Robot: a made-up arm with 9 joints. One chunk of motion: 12 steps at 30 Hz.
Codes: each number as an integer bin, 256 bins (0 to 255) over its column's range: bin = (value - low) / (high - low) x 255, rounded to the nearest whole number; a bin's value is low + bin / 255 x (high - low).
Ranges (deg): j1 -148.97..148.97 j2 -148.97..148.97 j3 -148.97..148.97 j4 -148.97..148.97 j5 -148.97..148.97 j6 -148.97..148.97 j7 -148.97..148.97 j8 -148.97..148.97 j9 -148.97..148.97
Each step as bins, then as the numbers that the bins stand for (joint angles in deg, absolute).
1 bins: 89 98 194 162 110 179 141 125 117
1 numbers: -44.98 -34.47 77.70 40.31 -20.45 60.17 15.77 -2.92 -12.27
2 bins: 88 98 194 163 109 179 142 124 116
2 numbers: -46.15 -34.47 77.70 41.48 -21.62 60.17 16.94 -4.09 -13.44
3 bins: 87 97 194 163 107 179 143 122 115
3 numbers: -47.32 -35.64 77.70 41.48 -23.95 60.17 18.11 -6.43 -14.60
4 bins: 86 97 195 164 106 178 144 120 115
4 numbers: -48.49 -35.64 78.87 42.65 -25.12 59.00 19.28 -8.76 -14.60
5 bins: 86 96 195 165 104 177 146 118 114
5 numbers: -48.49 -36.80 78.87 43.81 -27.46 57.84 21.62 -11.10 -15.77
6 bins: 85 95 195 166 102 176 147 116 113
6 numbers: -49.66 -37.97 78.87 44.98 -29.79 56.67 22.78 -13.44 -16.94
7 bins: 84 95 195 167 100 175 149 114 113
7 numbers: -50.83 -37.97 78.87 46.15 -32.13 55.50 25.12 -15.77 -16.94
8 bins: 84 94 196 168 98 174 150 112 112
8 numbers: -50.83 -39.14 80.03 47.32 -34.47 54.33 26.29 -18.11 -18.11
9 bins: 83 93 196 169 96 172 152 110 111
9 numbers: -51.99 -40.31 80.03 48.49 -36.80 51.99 28.63 -20.45 -19.28
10 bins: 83 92 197 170 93 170 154 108 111
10 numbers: -51.99 -41.48 81.20 49.66 -40.31 49.66 30.96 -22.78 -19.28
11 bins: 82 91 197 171 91 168 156 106 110
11 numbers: -53.16 -42.65 81.20 50.83 -42.65 47.32 33.30 -25.12 -20.45
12 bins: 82 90 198 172 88 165 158 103 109
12 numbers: -53.16 -43.81 82.37 51.99 -46.15 43.81 35.64 -28.63 -21.62
